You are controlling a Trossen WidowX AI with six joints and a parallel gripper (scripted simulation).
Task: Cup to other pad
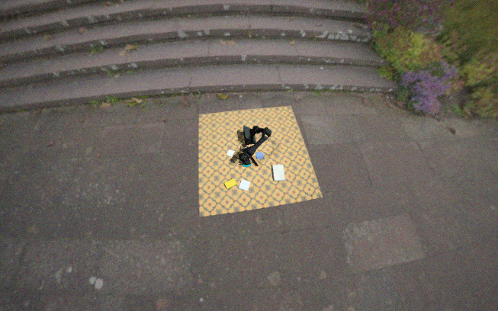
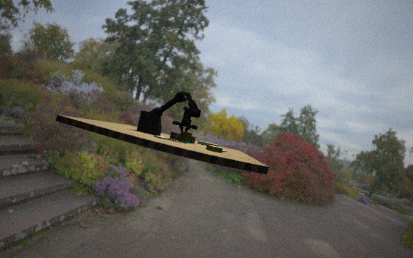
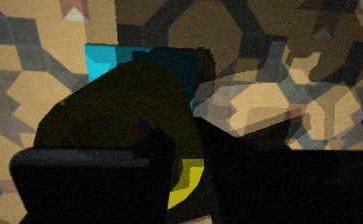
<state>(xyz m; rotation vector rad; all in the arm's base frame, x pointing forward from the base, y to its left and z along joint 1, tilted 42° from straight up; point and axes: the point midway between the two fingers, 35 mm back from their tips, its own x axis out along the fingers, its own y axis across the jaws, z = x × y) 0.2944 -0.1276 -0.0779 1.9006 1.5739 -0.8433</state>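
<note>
My gripper tip is 20 mm short of the yellow cup. Round my gripper tip: brown bar (80 mm to the left, 20 mm below); pale blue pad (20 mm behind, 170 mm to the left, 50 mm below); cyan pad (30 mm ahead, 50 mm below).
</note>
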